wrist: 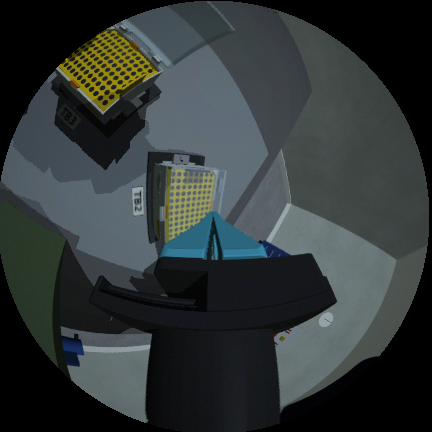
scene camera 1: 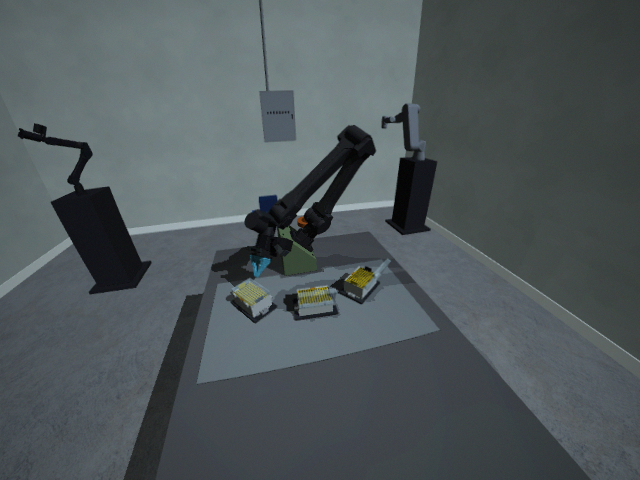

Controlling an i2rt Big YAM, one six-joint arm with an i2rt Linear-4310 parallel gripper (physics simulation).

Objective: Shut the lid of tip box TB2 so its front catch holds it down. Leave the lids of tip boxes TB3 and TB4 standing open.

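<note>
Visible: my gripper (wrist: 212, 216), together with a light mat (wrist: 79, 179).
</note>
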